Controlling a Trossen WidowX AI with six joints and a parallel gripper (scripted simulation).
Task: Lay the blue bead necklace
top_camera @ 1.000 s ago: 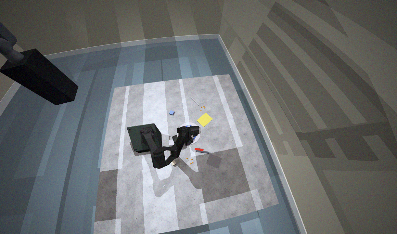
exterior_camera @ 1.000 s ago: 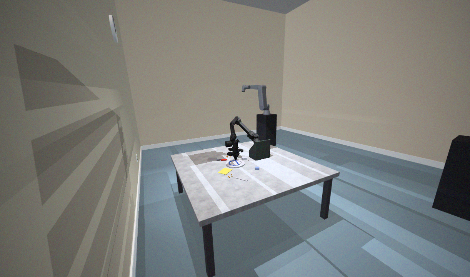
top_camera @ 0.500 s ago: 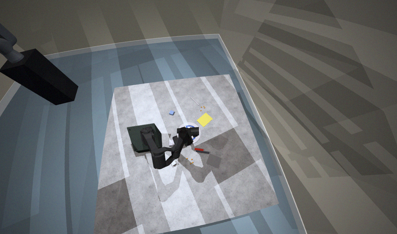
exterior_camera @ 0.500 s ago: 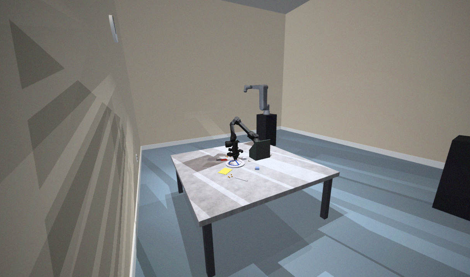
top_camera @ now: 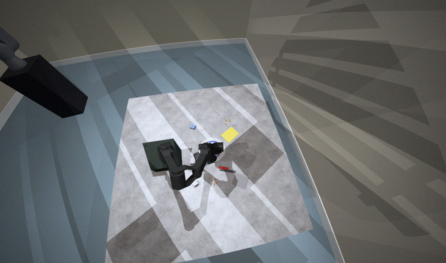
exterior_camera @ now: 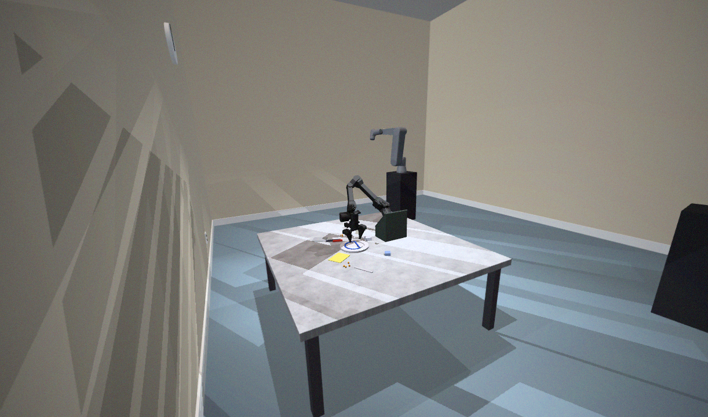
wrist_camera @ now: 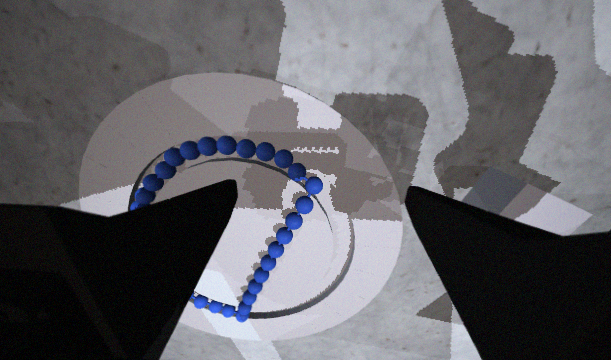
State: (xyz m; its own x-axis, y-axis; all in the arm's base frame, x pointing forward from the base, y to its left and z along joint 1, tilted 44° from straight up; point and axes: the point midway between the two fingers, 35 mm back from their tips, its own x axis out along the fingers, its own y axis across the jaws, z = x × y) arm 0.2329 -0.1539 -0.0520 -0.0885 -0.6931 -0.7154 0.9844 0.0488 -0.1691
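Right now the round white bead board is 5 cm to the left of my gripper tip, 4 cm ahead of it and 1 cm below it. The rest, counted from my gripper tip: cream cube: 16 cm to the right, 13 cm behind; then yellow sheet: 21 cm ahead, 14 cm to the left, 2 cm below; then grey tool: 12 cm to the right, 10 cm ahead, 1 cm below.
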